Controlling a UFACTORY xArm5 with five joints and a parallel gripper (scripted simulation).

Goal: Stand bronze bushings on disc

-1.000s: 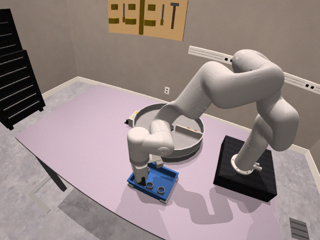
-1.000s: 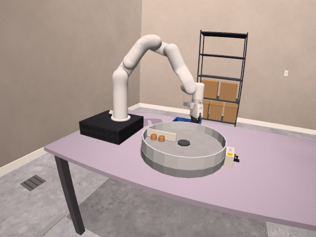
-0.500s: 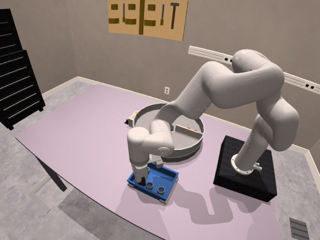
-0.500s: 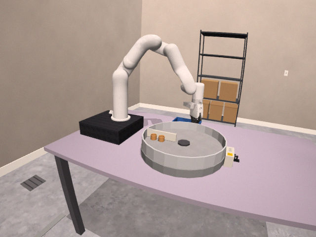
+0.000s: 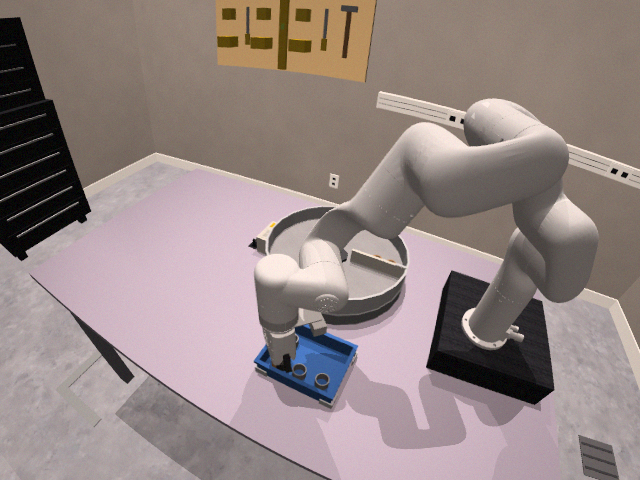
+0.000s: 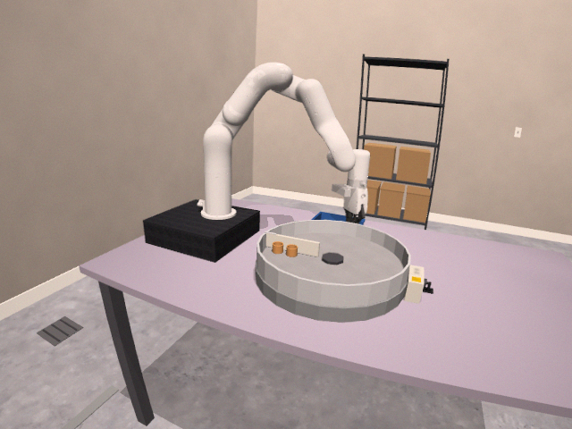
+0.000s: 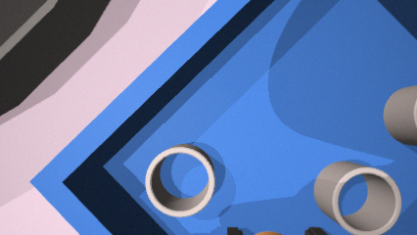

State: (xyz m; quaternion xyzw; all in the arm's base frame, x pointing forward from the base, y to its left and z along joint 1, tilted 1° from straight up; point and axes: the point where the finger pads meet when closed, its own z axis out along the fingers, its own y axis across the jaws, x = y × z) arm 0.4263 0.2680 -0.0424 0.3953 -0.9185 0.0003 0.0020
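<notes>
My hand is 5 cm past the blue crate, 3 cm to the left of it and 1 cm above it. The rest, counted from my hand: turntable disc 2 cm ahead, 37 cm to the right, 2 cm above.
</notes>
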